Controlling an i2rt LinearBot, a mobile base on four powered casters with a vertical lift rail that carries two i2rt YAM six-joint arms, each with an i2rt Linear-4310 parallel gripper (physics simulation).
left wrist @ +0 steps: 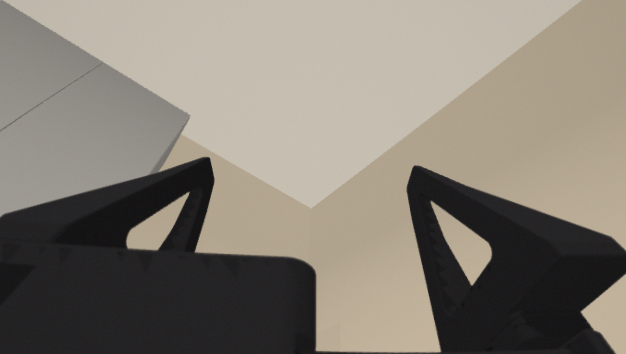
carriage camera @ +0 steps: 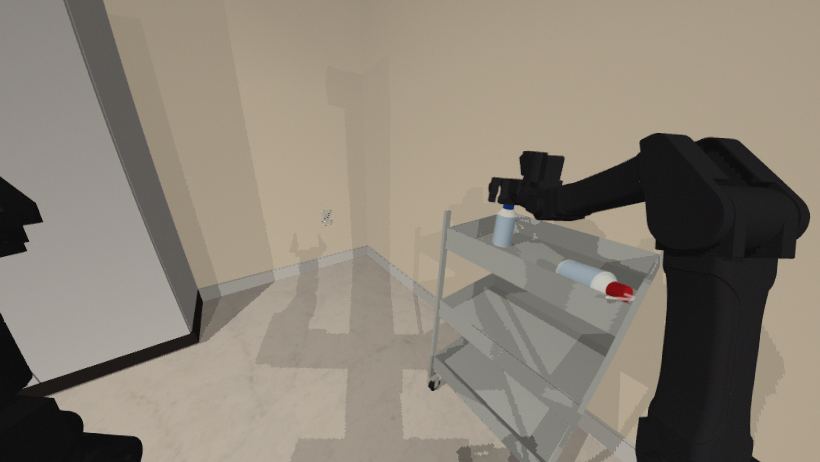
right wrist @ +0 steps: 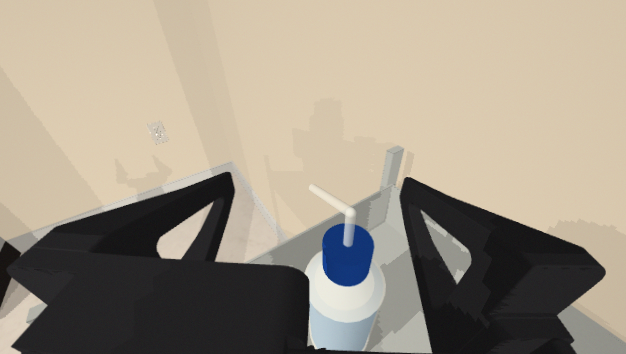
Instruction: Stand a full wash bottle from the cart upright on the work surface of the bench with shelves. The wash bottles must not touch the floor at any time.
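A wash bottle with a blue cap stands upright on the top tray of the grey cart. Its white bent spout points left in the right wrist view. A second wash bottle with a red cap lies on its side on the same tray. My right gripper is open, close to the blue cap; the bottle shows between and below its fingertips, with a gap to the right finger. My left gripper is open and empty, away from the cart. The bench with shelves does not show.
A tall grey cabinet with a dark base stands at the left. Beige walls meet in a corner behind, with an outlet. The cart has two lower trays and stands by the right wall. My right arm reaches over it from the right.
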